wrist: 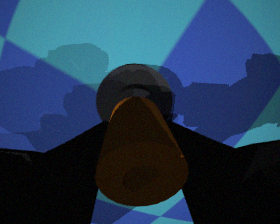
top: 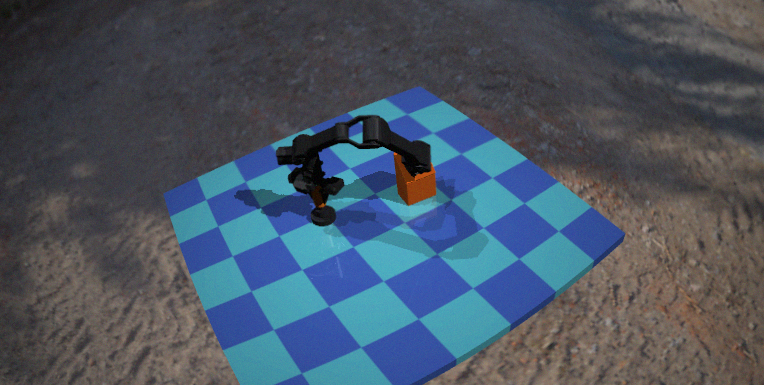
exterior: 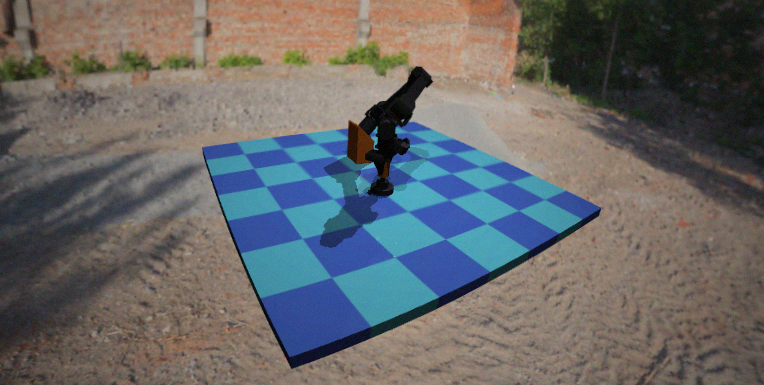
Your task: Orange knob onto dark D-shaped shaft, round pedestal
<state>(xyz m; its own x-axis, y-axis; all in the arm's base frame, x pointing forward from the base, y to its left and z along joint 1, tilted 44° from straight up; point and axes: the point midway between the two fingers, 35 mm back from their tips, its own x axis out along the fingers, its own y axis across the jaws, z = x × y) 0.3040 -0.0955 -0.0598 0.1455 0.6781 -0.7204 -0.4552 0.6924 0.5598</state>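
My gripper tip is now 2 cm below the orange knob. From my gripper tip the other things lie so: pedestal: 4 cm below.
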